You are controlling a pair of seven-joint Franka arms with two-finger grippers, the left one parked.
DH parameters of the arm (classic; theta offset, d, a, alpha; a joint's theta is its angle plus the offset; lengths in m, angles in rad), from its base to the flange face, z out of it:
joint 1: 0 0.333 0 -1.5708
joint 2: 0 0 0 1.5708
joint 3: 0 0.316 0.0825 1.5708
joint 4: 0 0 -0.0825 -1.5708
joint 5: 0 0.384 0 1.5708
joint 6: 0 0 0.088 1.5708
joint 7: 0 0.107 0 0
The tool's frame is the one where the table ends.
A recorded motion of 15 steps. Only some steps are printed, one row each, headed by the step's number.
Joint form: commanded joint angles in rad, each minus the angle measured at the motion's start. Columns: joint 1, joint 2, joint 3, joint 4, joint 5, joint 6, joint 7.
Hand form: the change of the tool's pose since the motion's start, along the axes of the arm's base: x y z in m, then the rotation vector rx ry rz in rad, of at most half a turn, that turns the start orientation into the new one. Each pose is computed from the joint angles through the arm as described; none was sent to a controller.
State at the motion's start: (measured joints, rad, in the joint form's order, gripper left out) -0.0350 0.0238 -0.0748 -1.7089 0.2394 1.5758 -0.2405
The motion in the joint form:
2: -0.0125 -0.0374 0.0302 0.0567 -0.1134 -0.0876 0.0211
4: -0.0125 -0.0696 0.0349 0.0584 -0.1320 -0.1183 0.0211
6: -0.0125 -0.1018 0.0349 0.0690 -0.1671 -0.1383 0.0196
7: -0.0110 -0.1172 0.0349 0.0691 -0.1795 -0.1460 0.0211
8: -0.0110 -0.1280 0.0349 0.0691 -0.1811 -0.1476 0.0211
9: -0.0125 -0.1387 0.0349 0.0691 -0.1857 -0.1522 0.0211
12: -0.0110 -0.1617 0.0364 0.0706 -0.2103 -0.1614 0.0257
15: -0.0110 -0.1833 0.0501 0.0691 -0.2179 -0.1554 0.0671
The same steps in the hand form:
2: -0.0155 -0.0003 0.0383 -0.1113 0.0074 0.0259
4: -0.0275 0.0011 0.0538 -0.1288 0.0052 0.0350
6: -0.0388 -0.0022 0.0736 -0.1646 -0.0143 0.0374
7: -0.0443 -0.0026 0.0808 -0.1773 -0.0208 0.0373
8: -0.0477 -0.0026 0.0862 -0.1795 -0.0298 0.0366
9: -0.0516 -0.0037 0.0912 -0.1843 -0.0352 0.0347
12: -0.0600 -0.0046 0.1025 -0.2101 -0.0475 0.0314
15: -0.0659 0.0020 0.1129 -0.2249 -0.0681 0.0008

